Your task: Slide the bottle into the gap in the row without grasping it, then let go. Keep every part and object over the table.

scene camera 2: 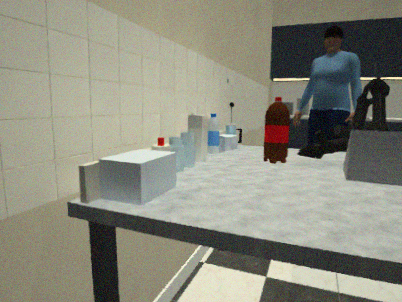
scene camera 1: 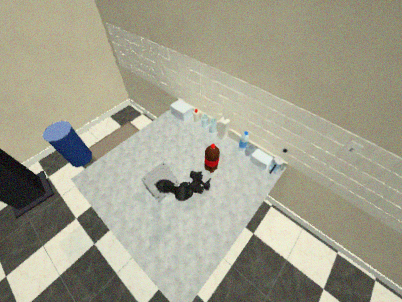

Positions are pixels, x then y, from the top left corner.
A tall carton (scene camera 2: 198, 124) is 1.23 m from the lens. A white box (scene camera 2: 136, 177): 0.71 m from the lens. The marked spots on the tall carton and the white box are 0.59 m apart.
